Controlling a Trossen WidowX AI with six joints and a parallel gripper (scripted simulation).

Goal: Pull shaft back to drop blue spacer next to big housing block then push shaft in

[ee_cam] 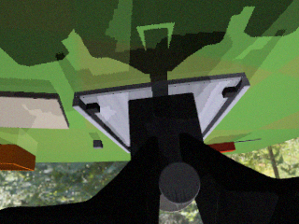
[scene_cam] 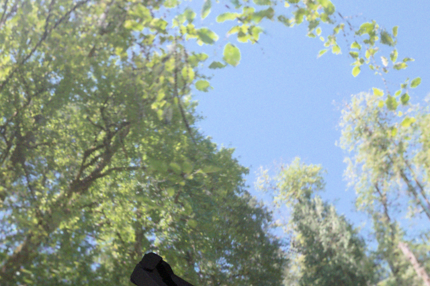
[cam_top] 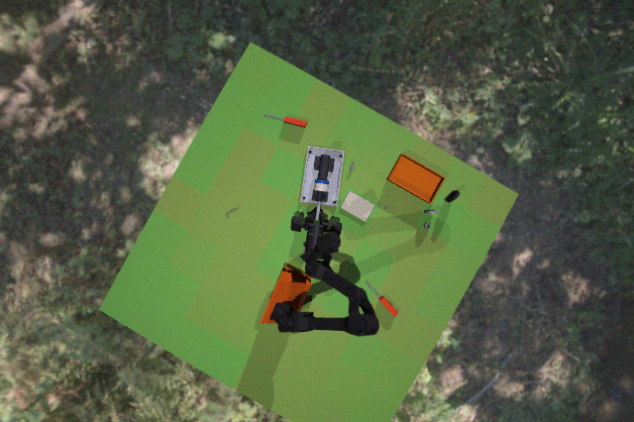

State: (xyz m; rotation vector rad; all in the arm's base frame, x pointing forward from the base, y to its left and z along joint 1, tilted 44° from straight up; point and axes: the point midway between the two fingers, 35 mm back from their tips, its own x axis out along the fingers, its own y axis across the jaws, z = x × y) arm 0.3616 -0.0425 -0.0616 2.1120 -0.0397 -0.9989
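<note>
Now: gripper tip 5 cm short of the grey shaft, 1 cm to the right of it and 2 cm below it. Round my gripper tip: beige plate: 8 cm ahead, 14 cm to the right, 5 cm below; then orange tray: 28 cm ahead, 31 cm to the right, 5 cm below; then blue spacer: 10 cm ahead, 3 cm to the left, 2 cm above.
</note>
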